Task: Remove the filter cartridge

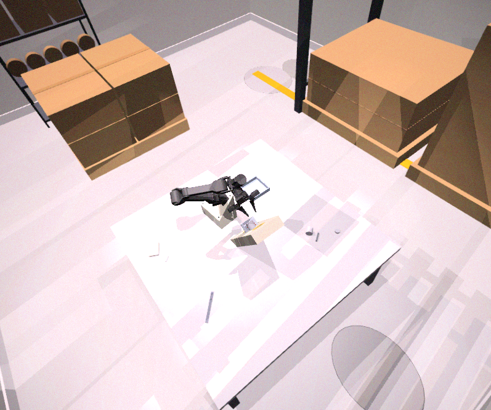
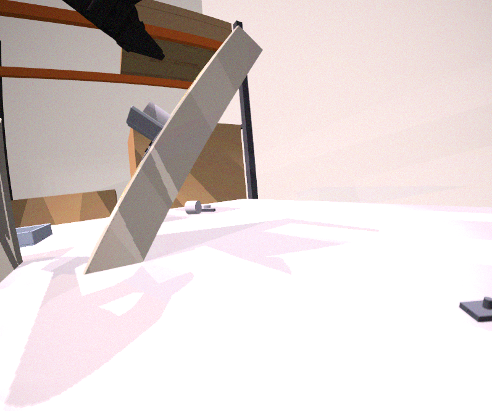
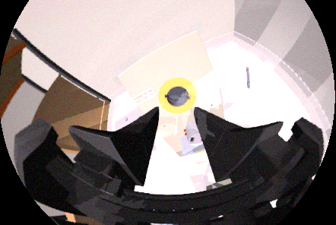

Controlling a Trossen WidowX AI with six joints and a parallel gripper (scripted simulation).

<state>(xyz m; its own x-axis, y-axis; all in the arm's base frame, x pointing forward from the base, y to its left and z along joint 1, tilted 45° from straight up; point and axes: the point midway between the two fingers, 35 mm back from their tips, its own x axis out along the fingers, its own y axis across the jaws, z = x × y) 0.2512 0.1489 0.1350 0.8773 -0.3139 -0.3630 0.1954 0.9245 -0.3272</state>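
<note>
The filter cartridge lies 30 mm behind my gripper tip and 120 mm below it. The rest, counted from my gripper tip: tray 370 mm behind, 270 mm to the left, 320 mm below; then small disc 230 mm ahead, 450 mm to the left, 330 mm below.
</note>
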